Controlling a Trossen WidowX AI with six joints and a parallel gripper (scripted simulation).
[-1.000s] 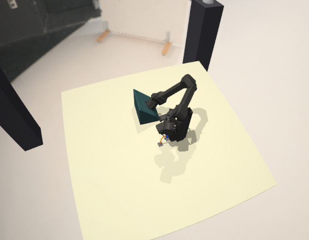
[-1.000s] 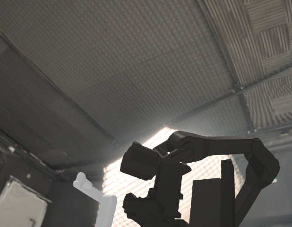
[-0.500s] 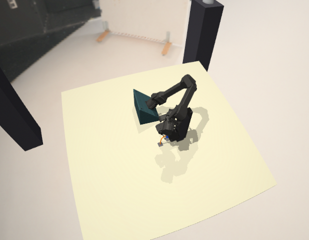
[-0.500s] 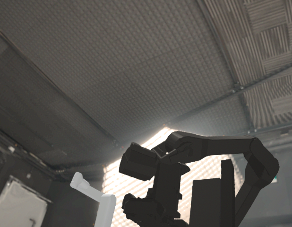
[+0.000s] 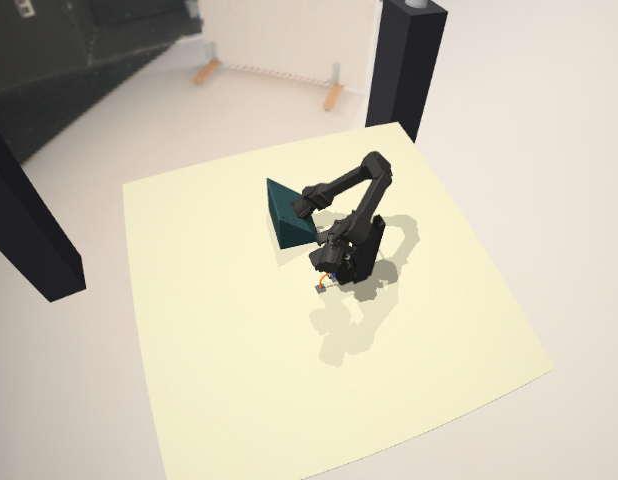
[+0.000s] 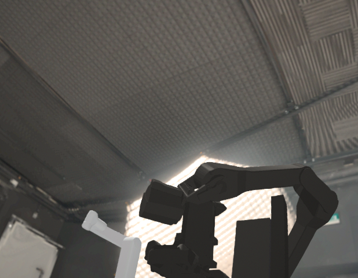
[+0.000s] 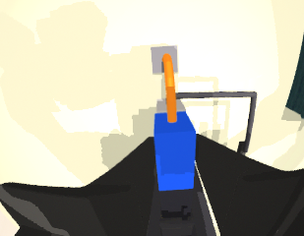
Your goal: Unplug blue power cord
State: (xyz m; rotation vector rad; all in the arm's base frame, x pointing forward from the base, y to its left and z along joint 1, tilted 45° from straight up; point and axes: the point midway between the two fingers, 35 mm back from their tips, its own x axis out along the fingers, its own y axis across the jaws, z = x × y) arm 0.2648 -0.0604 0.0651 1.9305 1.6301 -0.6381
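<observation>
My gripper tip is now 30 mm to the right of the blue plug.
</observation>
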